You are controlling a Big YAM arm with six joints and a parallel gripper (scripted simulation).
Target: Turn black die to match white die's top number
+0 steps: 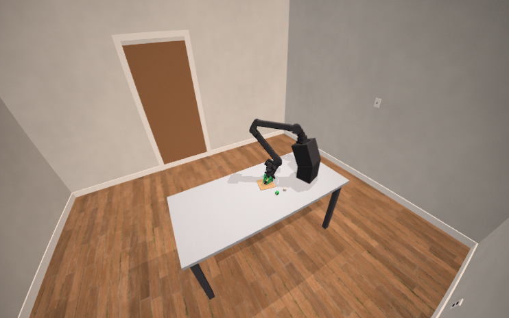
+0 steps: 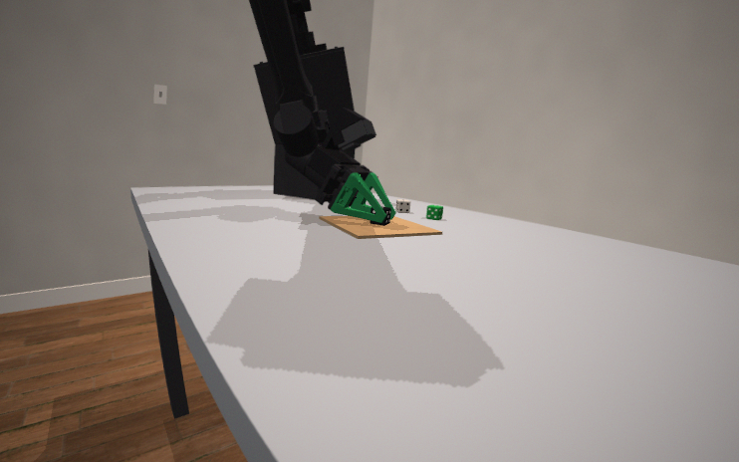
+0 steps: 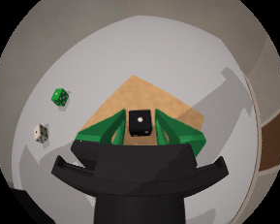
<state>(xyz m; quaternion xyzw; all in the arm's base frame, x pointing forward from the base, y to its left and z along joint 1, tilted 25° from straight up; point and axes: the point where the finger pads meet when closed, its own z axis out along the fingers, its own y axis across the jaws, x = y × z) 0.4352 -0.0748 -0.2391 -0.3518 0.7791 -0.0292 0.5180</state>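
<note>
Right now the black die is 1 cm behind my hand. From my hand the other things lie so: tan mat (2 cm below, 1 cm to the right, 1 cm behind); then green die (15 cm to the left, 5 cm behind, 1 cm below); then white die (14 cm to the left, 13 cm behind, 1 cm below).
</note>
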